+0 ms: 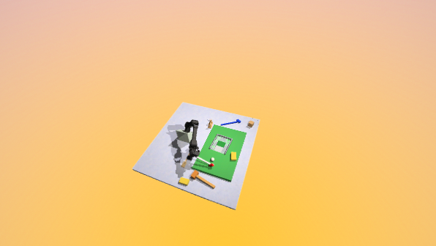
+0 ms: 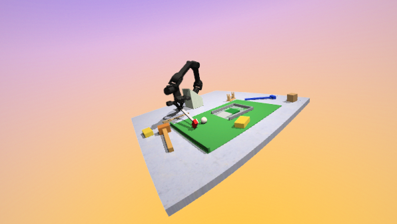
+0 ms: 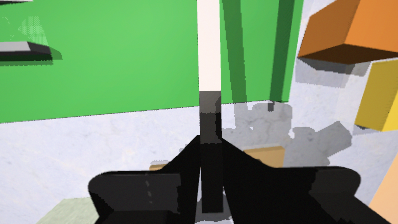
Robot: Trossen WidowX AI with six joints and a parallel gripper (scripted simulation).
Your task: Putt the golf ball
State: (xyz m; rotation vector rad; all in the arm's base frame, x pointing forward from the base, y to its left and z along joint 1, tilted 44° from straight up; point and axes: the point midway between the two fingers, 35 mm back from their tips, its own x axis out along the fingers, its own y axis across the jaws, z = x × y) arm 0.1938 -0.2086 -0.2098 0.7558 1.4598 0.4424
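My gripper tip is 12 cm short of the red putter, 2 cm to the left of it and 1 cm above it. From my gripper tip the other things lie so: green mat (28 cm ahead, 22 cm to the left, 7 cm below); wooden stand (3 cm ahead, 59 cm to the left, 4 cm below); white golf ball (22 cm ahead, 4 cm to the left, 5 cm below).
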